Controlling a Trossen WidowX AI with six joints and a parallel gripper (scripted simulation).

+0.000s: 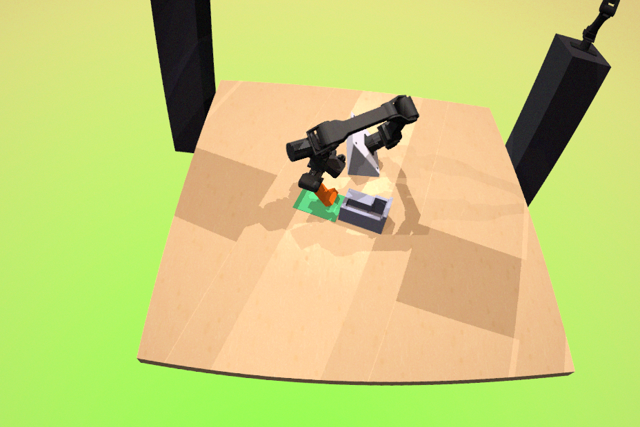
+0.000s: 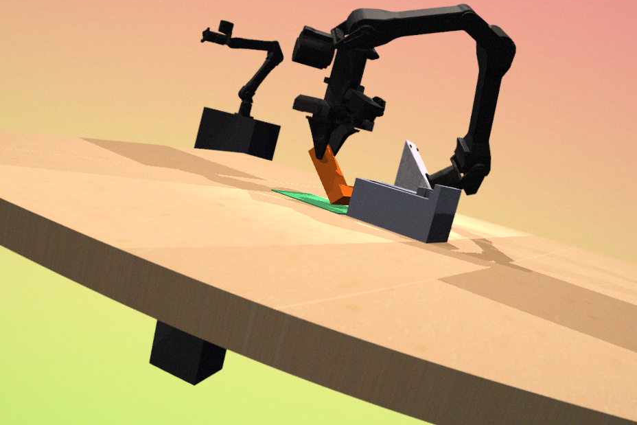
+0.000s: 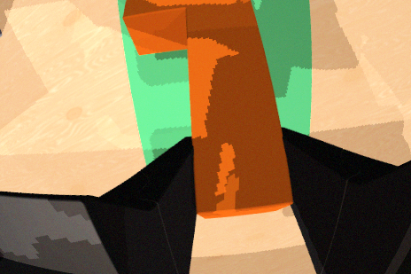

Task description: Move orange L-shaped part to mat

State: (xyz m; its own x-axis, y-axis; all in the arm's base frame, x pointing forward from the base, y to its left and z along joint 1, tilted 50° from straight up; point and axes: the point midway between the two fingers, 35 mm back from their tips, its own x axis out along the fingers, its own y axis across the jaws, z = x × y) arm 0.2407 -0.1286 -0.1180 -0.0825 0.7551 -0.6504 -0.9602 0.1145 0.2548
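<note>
Now: the orange L-shaped part 1 cm behind my gripper tip, 3 cm to the left of it and 3 cm below it. The rest, counted from my gripper tip: green mat (1 cm ahead, 2 cm to the left, 9 cm below).
</note>
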